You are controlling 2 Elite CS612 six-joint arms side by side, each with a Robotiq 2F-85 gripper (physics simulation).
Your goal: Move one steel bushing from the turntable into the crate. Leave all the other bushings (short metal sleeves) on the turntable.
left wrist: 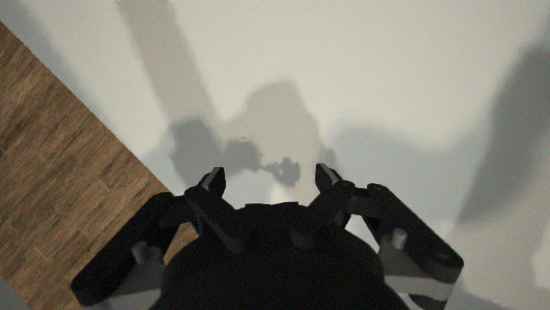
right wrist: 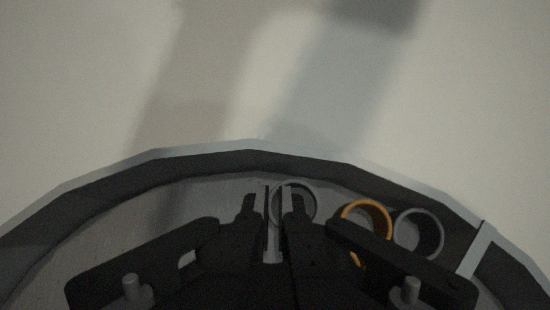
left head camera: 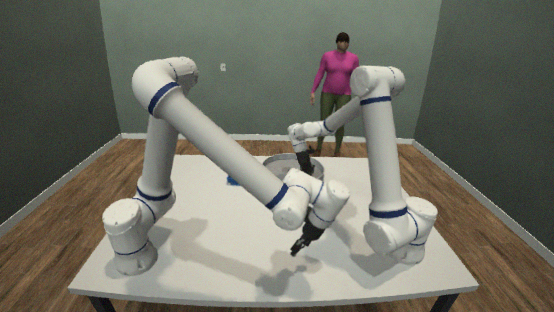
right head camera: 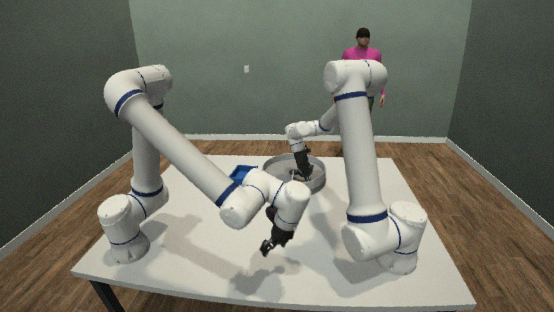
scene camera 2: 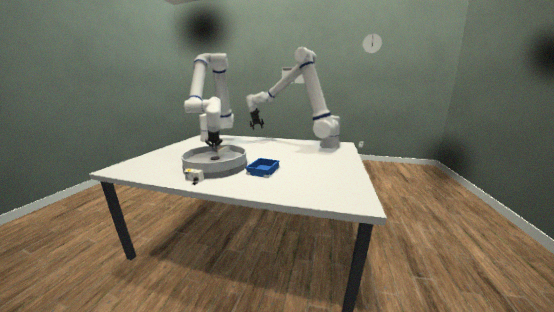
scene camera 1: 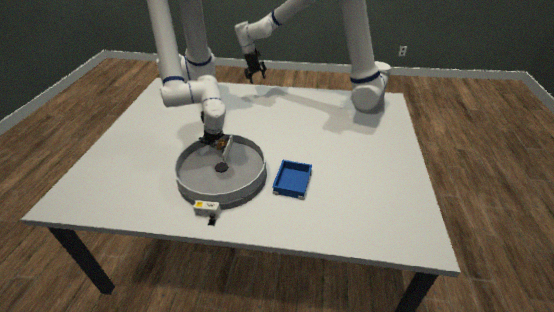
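The grey turntable (scene camera 1: 190,189) (scene camera 2: 220,167) (right wrist: 200,169) has a raised rim. In the right wrist view my right gripper (right wrist: 273,199) is shut on the near-side wall of a grey steel bushing (right wrist: 315,202), one finger inside the ring, low inside the rim. Beside it stand an orange bushing (right wrist: 384,220) and another grey bushing (right wrist: 432,235); part of a second orange one (right wrist: 355,259) shows behind the right finger linkage. The blue crate (scene camera 1: 293,178) (scene camera 2: 262,167) (right head camera: 242,173) is beside the turntable, with no bushing visible inside. My left gripper (left wrist: 270,174) (scene camera 1: 256,78) is open and empty, above the table far from the turntable.
A pale divider bar (scene camera 1: 227,150) (right wrist: 472,250) crosses part of the turntable near the bushings. A dark hub (scene camera 1: 221,167) is at its centre. A small white control box (scene camera 1: 206,208) (scene camera 2: 194,175) sits against its outer side. A person (left head camera: 341,75) stands beyond the table.
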